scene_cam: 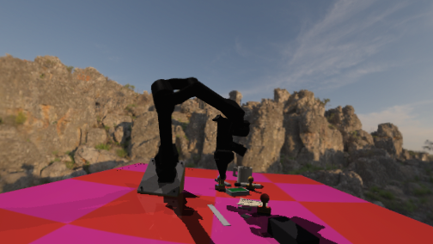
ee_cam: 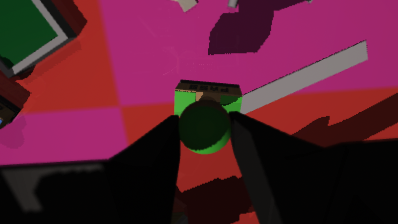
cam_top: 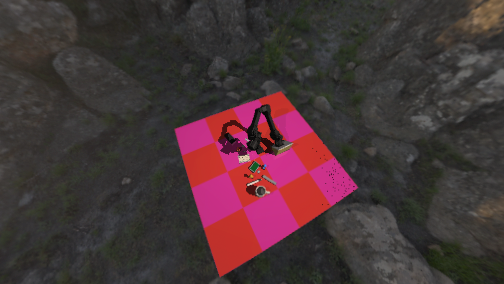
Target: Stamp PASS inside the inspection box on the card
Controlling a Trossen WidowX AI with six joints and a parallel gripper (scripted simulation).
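My gripper tip is 1 cm above the green-knobbed stamp. Also, from my gripper tip: card: 12 cm ahead, 9 cm below, 1 cm to the left; then red-knobbed stamp: 13 cm ahead, 8 cm to the right, 7 cm below; then grey ruler strip: 9 cm to the right, 9 cm below, 2 cm behind.
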